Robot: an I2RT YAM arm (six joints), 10 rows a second.
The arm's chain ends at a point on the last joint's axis. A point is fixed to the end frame.
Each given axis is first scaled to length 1.
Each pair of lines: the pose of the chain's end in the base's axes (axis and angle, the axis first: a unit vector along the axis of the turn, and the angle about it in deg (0 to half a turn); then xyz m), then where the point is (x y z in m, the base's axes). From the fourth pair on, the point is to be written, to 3 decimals.
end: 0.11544, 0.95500, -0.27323, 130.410, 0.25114, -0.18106, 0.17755
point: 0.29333 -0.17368 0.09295
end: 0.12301, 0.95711, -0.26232, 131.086, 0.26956, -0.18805, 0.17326
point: 0.31118 -0.17880 0.08856
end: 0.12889, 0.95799, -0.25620, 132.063, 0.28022, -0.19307, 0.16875
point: 0.32081 -0.18278 0.08367
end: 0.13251, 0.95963, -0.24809, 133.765, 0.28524, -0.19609, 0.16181
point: 0.324 -0.184 0.076
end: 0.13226, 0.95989, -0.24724, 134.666, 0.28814, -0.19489, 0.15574
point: 0.325 -0.183 0.069
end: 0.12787, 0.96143, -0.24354, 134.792, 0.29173, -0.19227, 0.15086
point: 0.328 -0.180 0.064
